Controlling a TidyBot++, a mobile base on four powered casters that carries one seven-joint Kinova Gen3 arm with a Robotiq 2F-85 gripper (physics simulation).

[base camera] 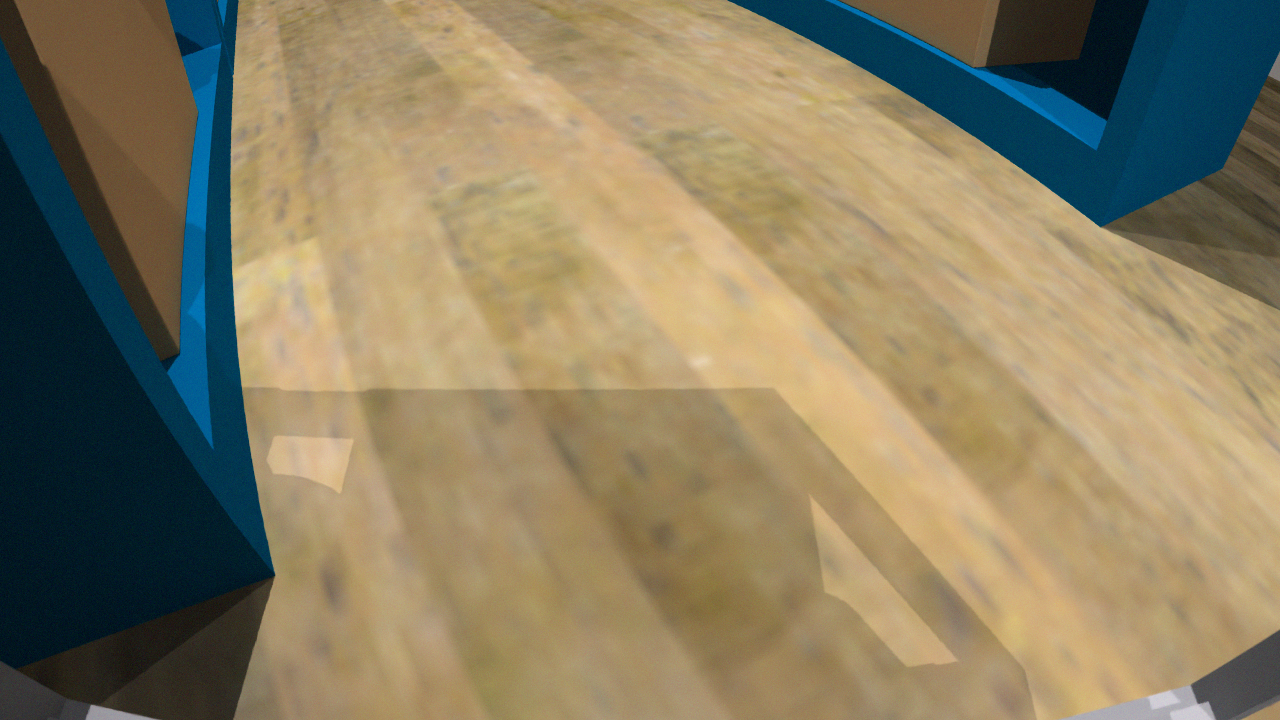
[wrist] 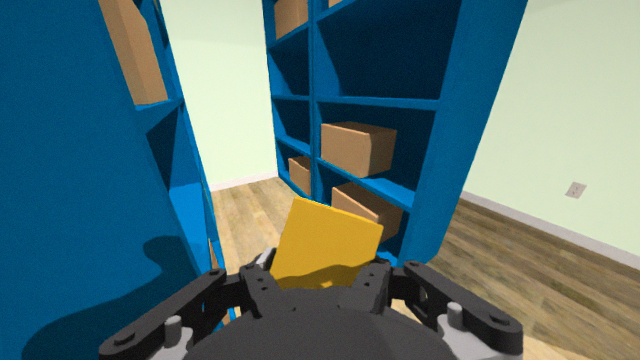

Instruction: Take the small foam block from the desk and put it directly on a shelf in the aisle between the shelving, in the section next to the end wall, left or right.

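My gripper is shut on the foam block, a yellow slab that stands up between the fingers, tilted a little, in the lower middle of the wrist view. The fingertips are partly hidden behind the block and the gripper's body. The block is held in the air at the mouth of the aisle. The right blue shelving has several shelf levels and reaches back toward the pale end wall. The left blue shelving is close on the left, its side panel filling much of that side.
Cardboard boxes stand on the right shelves, one on a middle shelf and one lower. Another box stands in the left shelving. The wooden aisle floor runs between the units. A side wall is at the right.
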